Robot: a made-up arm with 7 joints. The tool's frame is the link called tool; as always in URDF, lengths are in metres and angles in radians. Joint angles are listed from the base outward. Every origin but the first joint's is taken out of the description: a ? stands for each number. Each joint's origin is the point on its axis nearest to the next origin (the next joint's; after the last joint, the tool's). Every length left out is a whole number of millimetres.
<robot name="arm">
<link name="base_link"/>
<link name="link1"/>
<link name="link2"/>
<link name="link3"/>
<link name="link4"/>
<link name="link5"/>
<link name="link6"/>
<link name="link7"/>
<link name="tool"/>
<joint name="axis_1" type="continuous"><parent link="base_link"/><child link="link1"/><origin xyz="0 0.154 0" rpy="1.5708 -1.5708 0"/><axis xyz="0 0 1"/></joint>
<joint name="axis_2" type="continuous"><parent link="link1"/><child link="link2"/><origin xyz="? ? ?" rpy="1.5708 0 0"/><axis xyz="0 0 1"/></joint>
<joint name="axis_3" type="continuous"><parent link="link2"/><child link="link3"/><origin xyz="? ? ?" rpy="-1.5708 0 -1.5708"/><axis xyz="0 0 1"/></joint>
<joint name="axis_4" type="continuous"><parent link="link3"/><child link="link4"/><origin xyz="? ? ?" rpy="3.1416 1.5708 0"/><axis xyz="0 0 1"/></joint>
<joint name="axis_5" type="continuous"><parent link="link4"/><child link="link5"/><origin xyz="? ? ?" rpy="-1.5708 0 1.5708"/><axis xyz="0 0 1"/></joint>
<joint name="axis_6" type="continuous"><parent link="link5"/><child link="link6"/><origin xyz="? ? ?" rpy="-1.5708 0 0"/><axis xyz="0 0 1"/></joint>
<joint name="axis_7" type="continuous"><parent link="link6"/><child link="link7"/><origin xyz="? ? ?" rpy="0 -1.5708 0"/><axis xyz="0 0 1"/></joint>
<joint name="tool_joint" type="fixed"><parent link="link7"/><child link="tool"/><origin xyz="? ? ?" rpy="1.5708 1.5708 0"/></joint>
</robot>
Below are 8 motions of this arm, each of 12 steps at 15 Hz.
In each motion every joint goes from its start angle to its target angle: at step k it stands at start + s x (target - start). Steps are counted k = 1, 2, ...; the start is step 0. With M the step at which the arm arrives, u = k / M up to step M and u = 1 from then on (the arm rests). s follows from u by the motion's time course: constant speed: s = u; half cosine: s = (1 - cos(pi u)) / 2; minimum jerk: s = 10 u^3 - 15 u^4 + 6 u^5.
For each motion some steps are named. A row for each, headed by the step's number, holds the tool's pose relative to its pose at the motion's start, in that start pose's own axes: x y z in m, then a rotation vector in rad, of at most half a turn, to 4 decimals.
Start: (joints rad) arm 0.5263 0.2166 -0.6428 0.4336 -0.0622 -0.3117 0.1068
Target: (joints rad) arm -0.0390 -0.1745 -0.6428 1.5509 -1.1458 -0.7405 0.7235
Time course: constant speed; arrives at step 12
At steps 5, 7, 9, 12:
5: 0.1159 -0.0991 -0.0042 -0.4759 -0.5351 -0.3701
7: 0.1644 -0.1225 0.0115 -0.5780 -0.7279 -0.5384
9: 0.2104 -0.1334 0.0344 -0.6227 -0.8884 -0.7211
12: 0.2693 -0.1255 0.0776 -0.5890 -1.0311 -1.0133

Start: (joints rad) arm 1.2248 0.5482 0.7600 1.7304 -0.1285 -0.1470 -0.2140
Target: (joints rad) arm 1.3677 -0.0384 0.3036 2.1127 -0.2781 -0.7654 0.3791
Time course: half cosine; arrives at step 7
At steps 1, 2, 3, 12:
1: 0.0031 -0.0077 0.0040 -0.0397 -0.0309 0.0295
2: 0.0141 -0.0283 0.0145 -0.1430 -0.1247 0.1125
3: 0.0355 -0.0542 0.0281 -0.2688 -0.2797 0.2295
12: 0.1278 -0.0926 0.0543 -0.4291 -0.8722 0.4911

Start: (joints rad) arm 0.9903 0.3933 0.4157 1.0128 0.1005 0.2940 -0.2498
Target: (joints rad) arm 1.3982 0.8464 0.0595 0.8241 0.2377 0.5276 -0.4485
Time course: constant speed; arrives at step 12
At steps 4, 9, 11, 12:
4: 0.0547 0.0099 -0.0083 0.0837 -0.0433 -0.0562
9: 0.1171 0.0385 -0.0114 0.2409 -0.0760 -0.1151
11: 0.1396 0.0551 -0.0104 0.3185 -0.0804 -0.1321
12: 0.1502 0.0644 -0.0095 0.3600 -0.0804 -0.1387

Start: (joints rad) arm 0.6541 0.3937 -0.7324 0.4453 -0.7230 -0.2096 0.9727
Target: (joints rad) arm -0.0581 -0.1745 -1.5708 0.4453 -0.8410 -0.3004 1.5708
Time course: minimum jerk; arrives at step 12
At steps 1, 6, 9, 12:
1: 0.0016 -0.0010 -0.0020 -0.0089 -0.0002 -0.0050
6: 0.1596 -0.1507 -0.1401 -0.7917 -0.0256 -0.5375
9: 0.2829 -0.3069 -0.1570 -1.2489 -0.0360 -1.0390
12: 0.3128 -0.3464 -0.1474 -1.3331 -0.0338 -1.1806

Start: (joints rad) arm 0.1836 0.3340 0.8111 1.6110 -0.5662 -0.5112 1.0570
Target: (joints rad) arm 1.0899 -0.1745 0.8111 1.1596 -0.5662 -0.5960 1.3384
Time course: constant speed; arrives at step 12
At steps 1, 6, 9, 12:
1: -0.0026 -0.0022 -0.0086 0.0259 -0.0462 0.0507
6: 0.0135 -0.0023 -0.0742 0.1125 -0.3595 0.2481
9: 0.0510 0.0127 -0.1217 0.1284 -0.5990 0.3060
12: 0.1109 0.0399 -0.1629 0.1167 -0.8615 0.3069

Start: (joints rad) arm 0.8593 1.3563 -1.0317 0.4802 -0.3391 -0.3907 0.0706
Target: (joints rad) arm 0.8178 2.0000 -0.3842 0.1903 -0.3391 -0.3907 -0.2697
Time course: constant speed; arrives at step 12
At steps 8, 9, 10, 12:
8: -0.1787 0.0483 0.1910 0.5342 0.6278 0.1250
9: -0.1918 0.0527 0.2205 0.6079 0.7019 0.1280
10: -0.2028 0.0567 0.2505 0.6829 0.7746 0.1286
12: -0.2180 0.0633 0.3111 0.8372 0.9147 0.1226

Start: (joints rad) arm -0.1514 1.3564 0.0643 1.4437 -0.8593 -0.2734 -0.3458
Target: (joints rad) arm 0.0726 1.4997 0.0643 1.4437 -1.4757 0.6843 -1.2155
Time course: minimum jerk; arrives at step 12
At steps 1, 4, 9, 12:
1: -0.0003 0.0004 -0.0001 0.0044 0.0039 -0.0055
4: -0.0125 0.0157 -0.0035 0.1933 0.1450 -0.2418
9: -0.0509 0.0701 -0.0069 0.9164 0.3218 -1.2025
12: -0.0563 0.0786 -0.0063 1.0249 0.3031 -1.3653

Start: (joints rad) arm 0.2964 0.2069 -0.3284 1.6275 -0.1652 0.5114 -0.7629
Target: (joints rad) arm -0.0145 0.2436 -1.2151 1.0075 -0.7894 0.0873 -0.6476
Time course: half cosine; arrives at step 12
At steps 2, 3, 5, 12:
2: -0.0151 -0.0186 0.0134 -0.0560 -0.0305 -0.0616
3: -0.0340 -0.0385 0.0313 -0.1267 -0.0699 -0.1326
5: -0.0914 -0.0807 0.0922 -0.3505 -0.1990 -0.3181
12: -0.2544 -0.0690 0.2946 -1.1552 -0.6705 -0.6714

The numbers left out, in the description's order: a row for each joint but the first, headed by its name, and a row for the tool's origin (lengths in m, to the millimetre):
axis_2: 0 0 0
axis_3: -0.172 0 0
axis_4: 0 0 0
axis_5: 0.302 0 0
axis_6: 0 0 0
axis_7: 0 0 0
tool: 0 0 0

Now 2 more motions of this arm.
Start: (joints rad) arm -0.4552 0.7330 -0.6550 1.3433 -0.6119 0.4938 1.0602
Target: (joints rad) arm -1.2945 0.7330 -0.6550 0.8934 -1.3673 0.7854 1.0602
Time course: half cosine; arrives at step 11
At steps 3, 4, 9, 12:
3: -0.0238 -0.0416 -0.0520 -0.1180 0.2041 0.0091
4: -0.0420 -0.0763 -0.0828 -0.1978 0.3459 -0.0037
9: -0.1545 -0.3061 -0.1485 -0.5627 1.0276 -0.3351
12: -0.1698 -0.3368 -0.1438 -0.6001 1.0981 -0.4082

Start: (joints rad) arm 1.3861 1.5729 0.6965 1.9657 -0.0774 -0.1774 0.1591
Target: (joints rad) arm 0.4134 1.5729 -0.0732 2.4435 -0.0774 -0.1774 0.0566
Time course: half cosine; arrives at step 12
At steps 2, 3, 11, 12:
2: 0.0130 -0.0307 -0.0054 -0.0874 -0.0497 0.0573
3: 0.0308 -0.0657 -0.0071 -0.1885 -0.1084 0.1298
11: 0.2759 -0.2045 0.1631 -1.0764 -0.5831 1.1725
12: 0.2799 -0.2021 0.1673 -1.0911 -0.5877 1.1986

